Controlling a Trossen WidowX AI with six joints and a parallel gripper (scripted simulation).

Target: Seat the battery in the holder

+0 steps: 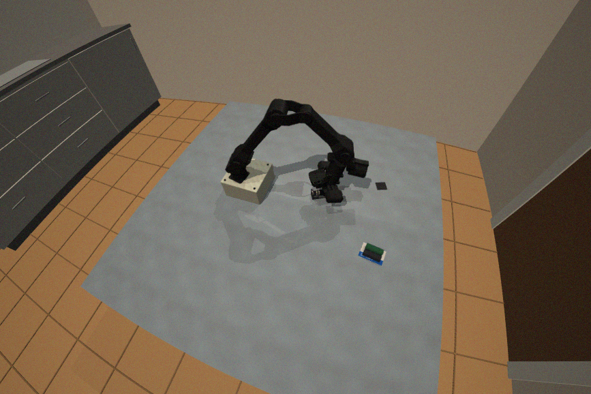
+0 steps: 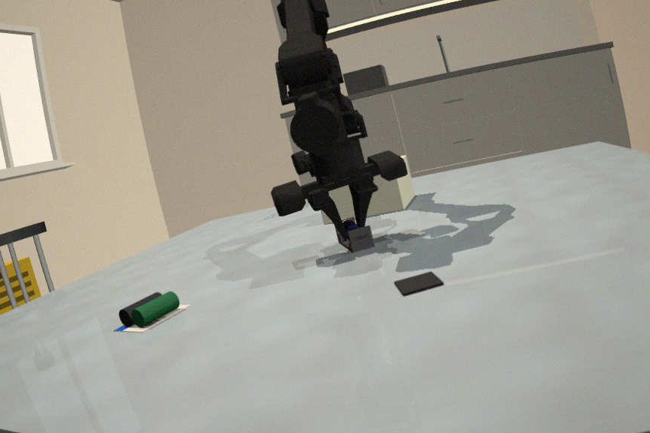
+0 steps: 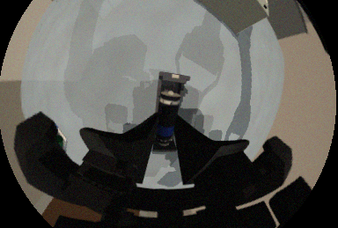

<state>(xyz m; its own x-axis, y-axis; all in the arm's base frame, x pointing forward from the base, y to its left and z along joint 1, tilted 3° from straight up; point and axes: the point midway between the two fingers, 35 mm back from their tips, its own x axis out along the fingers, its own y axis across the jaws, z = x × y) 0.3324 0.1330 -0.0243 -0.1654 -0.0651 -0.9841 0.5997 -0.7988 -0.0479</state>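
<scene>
Right now the battery is 1 cm above my gripper tip. The rest, counted from my gripper tip: blister card: 27 cm ahead, 16 cm to the right.
</scene>
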